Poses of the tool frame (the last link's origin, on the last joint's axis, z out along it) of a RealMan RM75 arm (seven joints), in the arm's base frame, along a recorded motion.
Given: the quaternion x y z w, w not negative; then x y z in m.
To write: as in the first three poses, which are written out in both.
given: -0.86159 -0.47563 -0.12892 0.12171 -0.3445 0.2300 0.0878
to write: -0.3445 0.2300 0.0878 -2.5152 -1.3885 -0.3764
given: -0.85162 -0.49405 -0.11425 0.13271 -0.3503 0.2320 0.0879
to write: -0.3503 0.2320 0.0879 -2.4706 -1.4333 -0.3314
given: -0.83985 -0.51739 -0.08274 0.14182 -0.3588 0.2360 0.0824
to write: -0.3588 0.2360 0.0824 -2.4239 -1.4933 -0.2388
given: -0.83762 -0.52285 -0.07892 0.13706 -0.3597 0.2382 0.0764
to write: -0.3597 0.2382 0.0764 -2.4240 -1.5131 -0.2284
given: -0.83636 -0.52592 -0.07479 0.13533 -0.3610 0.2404 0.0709
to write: -0.3610 0.2404 0.0709 -2.4227 -1.5235 -0.2166
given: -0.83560 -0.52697 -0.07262 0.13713 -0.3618 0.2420 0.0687
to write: -0.3618 0.2420 0.0687 -2.4181 -1.5249 -0.2101
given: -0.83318 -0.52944 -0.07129 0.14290 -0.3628 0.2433 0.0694
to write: -0.3628 0.2433 0.0694 -2.4032 -1.5271 -0.2056
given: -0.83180 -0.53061 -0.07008 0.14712 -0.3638 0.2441 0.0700
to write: -0.3638 0.2441 0.0700 -2.3936 -1.5269 -0.2017
